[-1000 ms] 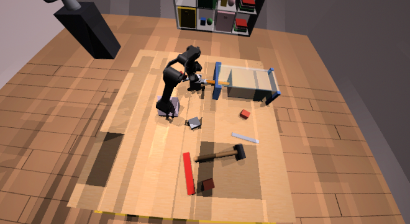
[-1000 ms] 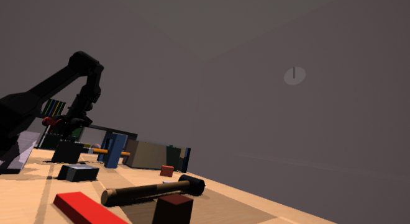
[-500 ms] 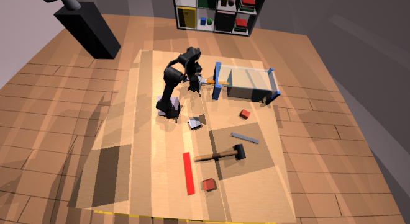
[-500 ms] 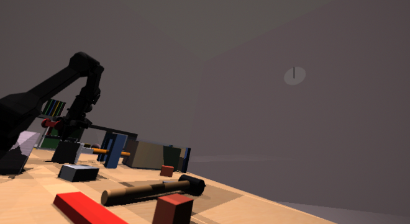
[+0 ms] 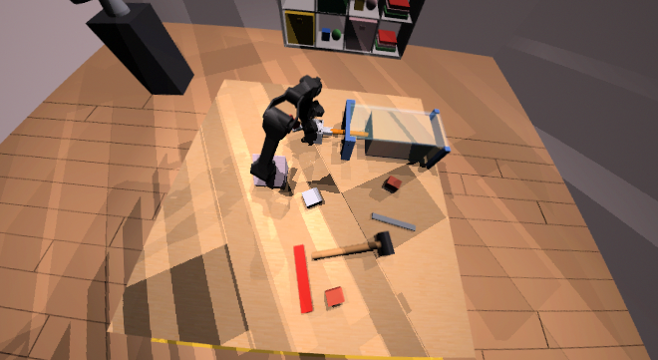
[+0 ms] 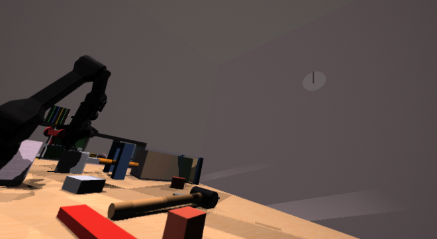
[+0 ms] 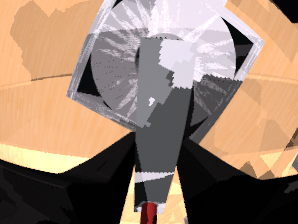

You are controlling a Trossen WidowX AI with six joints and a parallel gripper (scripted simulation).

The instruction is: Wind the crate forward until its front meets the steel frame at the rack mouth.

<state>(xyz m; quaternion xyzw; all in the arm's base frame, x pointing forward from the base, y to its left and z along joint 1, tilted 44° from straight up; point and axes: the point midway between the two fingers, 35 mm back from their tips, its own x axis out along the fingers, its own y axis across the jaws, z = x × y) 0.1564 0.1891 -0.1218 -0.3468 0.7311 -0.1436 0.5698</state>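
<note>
The winch handle is 20 mm behind my gripper tip, 10 mm to the right of it and 20 mm above it. The rest, counted from my gripper tip: red grip (50 mm behind, 20 mm to the right, 50 mm above); then blue steel frame (200 mm ahead, 10 mm to the left, 20 mm above); then winch (30 mm ahead, 10 mm to the left, 60 mm below).
</note>
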